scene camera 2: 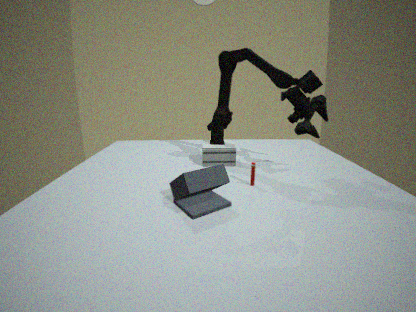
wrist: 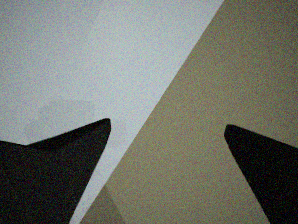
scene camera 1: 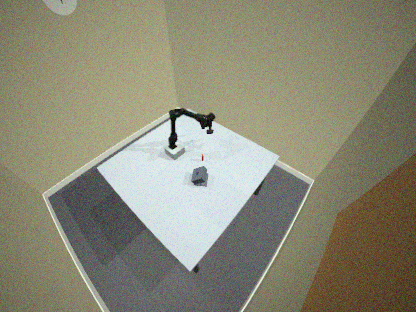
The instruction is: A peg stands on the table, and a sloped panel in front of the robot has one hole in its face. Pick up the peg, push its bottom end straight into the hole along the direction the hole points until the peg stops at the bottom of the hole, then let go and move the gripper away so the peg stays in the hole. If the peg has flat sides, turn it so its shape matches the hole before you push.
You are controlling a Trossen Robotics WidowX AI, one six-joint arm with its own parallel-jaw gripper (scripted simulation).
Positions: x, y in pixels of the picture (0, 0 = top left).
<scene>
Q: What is my gripper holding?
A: Nothing.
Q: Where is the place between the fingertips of my gripper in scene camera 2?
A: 322, 129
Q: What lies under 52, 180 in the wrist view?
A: My gripper.
</scene>
